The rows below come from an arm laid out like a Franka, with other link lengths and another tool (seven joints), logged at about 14 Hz.
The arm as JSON. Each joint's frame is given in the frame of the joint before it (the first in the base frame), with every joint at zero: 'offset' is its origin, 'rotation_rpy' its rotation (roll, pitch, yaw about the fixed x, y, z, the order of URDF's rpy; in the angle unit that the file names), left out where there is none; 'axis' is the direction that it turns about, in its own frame. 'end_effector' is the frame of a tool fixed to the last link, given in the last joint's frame.
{
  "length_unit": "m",
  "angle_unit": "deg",
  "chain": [
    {
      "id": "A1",
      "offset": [
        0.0,
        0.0,
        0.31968
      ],
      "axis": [
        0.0,
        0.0,
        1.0
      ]
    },
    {
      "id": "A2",
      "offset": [
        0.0,
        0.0,
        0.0
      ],
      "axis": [
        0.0,
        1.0,
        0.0
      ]
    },
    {
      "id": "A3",
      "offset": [
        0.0,
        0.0,
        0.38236
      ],
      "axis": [
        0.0,
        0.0,
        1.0
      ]
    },
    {
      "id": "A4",
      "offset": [
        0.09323,
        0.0,
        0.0
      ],
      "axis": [
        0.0,
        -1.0,
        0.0
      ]
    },
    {
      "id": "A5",
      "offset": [
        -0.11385,
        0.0,
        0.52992
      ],
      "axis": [
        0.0,
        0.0,
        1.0
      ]
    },
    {
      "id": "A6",
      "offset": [
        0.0,
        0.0,
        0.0
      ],
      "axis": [
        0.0,
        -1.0,
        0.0
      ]
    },
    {
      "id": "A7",
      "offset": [
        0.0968,
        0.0,
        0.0
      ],
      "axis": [
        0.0,
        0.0,
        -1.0
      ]
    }
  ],
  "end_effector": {
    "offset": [
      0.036,
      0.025,
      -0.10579
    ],
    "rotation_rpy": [
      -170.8,
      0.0,
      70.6
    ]
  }
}
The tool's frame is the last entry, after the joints.
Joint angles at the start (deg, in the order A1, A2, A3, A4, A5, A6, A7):
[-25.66 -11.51 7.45 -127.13 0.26 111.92 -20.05]
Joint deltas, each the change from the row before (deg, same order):
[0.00 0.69 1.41 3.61 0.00 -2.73 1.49]
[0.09 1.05 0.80 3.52 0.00 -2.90 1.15]
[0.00 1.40 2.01 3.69 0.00 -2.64 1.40]
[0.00 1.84 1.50 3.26 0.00 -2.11 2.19]
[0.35 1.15 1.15 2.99 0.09 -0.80 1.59]
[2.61 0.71 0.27 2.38 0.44 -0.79 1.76]
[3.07 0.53 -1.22 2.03 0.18 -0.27 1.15]
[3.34 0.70 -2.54 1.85 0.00 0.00 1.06]
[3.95 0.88 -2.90 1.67 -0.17 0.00 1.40]
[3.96 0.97 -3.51 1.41 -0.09 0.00 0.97]
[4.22 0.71 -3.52 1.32 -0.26 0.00 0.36]
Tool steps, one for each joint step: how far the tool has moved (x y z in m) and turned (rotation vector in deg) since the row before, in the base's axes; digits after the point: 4 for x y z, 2 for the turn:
[0.0155 0.0127 0.0266 -0.31 -0.10 -0.07]
[0.0129 0.0074 0.0216 0.07 0.41 -0.24]
[0.0170 0.0207 0.0195 -0.06 0.38 0.63]
[0.0162 0.0139 0.0106 0.17 0.62 -0.65]
[0.0143 0.0155 0.0186 -0.11 -1.08 -0.06]
[0.0120 0.0344 0.0174 0.31 -0.98 1.06]
[0.0081 0.0218 0.0169 0.18 -1.31 0.70]
[0.0073 0.0078 0.0134 0.16 -1.22 -0.23]
[0.0079 0.0106 0.0087 0.05 -0.82 -0.30]
[0.0075 0.0035 0.0042 0.11 -0.46 -0.50]
[0.0058 0.0078 0.0061 -0.18 -0.60 0.38]

